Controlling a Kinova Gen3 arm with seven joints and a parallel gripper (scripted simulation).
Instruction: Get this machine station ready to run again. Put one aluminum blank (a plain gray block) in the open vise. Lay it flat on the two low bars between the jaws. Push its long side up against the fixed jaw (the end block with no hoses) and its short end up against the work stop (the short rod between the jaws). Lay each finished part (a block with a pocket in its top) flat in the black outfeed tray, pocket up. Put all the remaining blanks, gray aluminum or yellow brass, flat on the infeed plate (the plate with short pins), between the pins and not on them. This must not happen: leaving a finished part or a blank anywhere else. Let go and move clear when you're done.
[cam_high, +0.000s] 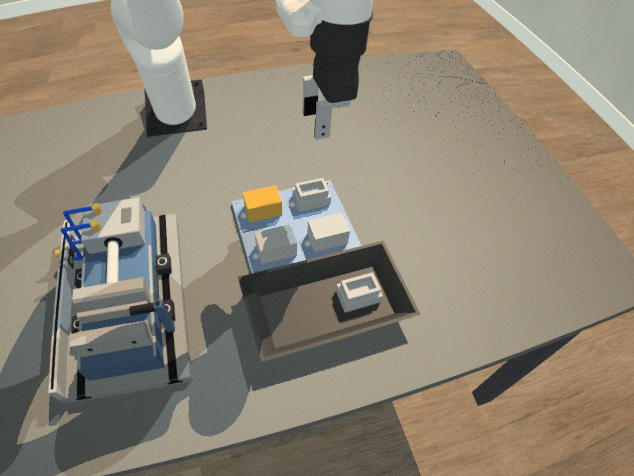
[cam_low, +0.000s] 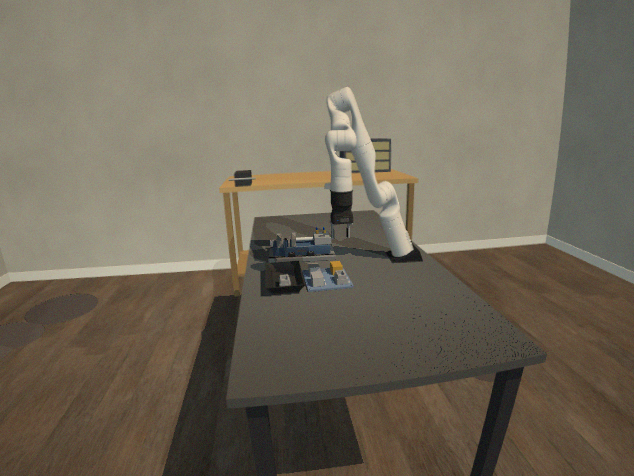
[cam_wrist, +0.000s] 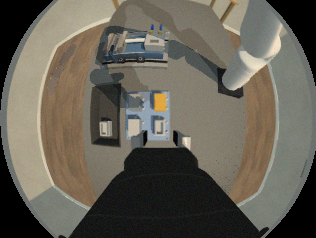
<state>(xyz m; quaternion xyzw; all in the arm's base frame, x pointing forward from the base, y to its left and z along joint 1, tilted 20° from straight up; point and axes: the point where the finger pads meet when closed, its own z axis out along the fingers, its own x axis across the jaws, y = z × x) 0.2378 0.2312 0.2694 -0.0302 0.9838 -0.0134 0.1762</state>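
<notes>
Right now my hand is 90 mm to the left of the yellow brass blank and 170 mm above it. Round my hand: plain gray blank 90 mm ahead, 90 mm to the right, 170 mm below; vise 130 mm ahead, 340 mm to the right, 160 mm below.
</notes>
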